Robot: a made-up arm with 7 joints. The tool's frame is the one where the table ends. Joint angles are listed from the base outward.
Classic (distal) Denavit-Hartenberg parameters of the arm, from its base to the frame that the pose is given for. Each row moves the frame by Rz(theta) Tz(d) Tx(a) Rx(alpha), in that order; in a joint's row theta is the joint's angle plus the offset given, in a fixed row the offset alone. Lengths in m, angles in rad.
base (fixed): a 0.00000; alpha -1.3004; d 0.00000; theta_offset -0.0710
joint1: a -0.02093; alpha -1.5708; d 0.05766; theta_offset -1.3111
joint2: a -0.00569; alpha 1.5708; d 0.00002; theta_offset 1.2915
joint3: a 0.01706; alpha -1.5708; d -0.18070; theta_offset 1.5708
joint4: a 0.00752; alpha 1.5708; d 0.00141; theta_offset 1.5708
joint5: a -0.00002; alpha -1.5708; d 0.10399; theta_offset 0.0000
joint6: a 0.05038; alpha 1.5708; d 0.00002; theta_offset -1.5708
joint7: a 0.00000; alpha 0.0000; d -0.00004; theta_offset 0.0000
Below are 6 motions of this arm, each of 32 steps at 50 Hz.
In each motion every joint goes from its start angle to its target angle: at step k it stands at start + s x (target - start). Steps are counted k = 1, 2, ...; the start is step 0. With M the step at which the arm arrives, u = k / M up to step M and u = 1 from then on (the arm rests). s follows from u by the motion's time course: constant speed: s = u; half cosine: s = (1 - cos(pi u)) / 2; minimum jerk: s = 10 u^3 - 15 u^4 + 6 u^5.
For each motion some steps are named. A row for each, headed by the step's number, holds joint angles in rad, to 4 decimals.
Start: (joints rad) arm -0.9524 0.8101 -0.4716 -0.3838 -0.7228 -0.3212 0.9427
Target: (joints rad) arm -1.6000 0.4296 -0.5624 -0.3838 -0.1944 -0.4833 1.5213
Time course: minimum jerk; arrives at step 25
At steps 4, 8, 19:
4: -0.9730 0.7980 -0.4745 -0.3838 -0.7060 -0.3263 0.9611
8: -1.0758 0.7376 -0.4889 -0.3838 -0.6221 -0.3521 1.0529
19: -1.5396 0.4651 -0.5539 -0.3838 -0.2437 -0.4682 1.4673

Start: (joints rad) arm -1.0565 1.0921 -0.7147 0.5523 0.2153 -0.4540 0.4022
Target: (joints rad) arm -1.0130 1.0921 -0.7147 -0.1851 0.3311 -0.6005 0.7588
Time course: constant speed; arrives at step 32
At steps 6, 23, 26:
6: -1.0483 1.0921 -0.7147 0.4140 0.2370 -0.4815 0.4691
23: -1.0252 1.0921 -0.7147 0.0223 0.2985 -0.5593 0.6585
26: -1.0212 1.0921 -0.7147 -0.0468 0.3094 -0.5730 0.6919

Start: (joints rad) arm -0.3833 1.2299 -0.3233 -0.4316 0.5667 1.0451 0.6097
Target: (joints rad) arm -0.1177 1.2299 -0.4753 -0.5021 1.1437 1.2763 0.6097
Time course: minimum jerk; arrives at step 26
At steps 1, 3, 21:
1: -0.3832 1.2299 -0.3234 -0.4316 0.5670 1.0452 0.6097
3: -0.3799 1.2299 -0.3252 -0.4325 0.5741 1.0481 0.6097
21: -0.1316 1.2299 -0.4674 -0.4984 1.1136 1.2642 0.6097

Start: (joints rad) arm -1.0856 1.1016 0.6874 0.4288 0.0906 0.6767 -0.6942
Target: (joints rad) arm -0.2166 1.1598 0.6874 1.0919 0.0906 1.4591 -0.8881
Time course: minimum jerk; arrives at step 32
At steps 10, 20, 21, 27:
10: -0.9292 1.1121 0.6874 0.5482 0.0906 0.8175 -0.7291
20: -0.4558 1.1438 0.6874 0.9094 0.0906 1.2438 -0.8347
21: -0.4126 1.1467 0.6874 0.9423 0.0906 1.2826 -0.8444
27: -0.2425 1.1581 0.6874 1.0722 0.0906 1.4358 -0.8823

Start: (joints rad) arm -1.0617 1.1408 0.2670 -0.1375 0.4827 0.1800 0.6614
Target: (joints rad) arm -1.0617 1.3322 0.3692 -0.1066 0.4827 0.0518 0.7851
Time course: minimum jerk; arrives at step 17
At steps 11, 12, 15, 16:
11: -1.0617 1.2863 0.3447 -0.1140 0.4827 0.0825 0.7554
12: -1.0617 1.3025 0.3533 -0.1114 0.4827 0.0717 0.7659
15: -1.0617 1.3296 0.3678 -0.1070 0.4827 0.0535 0.7834
16: -1.0617 1.3318 0.3690 -0.1067 0.4827 0.0520 0.7849

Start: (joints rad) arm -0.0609 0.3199 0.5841 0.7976 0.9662 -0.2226 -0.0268
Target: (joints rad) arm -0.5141 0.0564 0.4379 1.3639 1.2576 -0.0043 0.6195
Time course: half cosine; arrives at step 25
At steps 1, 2, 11, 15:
1: -0.0627 0.3189 0.5835 0.7998 0.9673 -0.2217 -0.0243
2: -0.0680 0.3158 0.5818 0.8065 0.9708 -0.2192 -0.0166
11: -0.2450 0.2128 0.5247 1.0277 1.0846 -0.1339 0.2358
15: -0.3575 0.1474 0.4884 1.1682 1.1569 -0.0797 0.3962

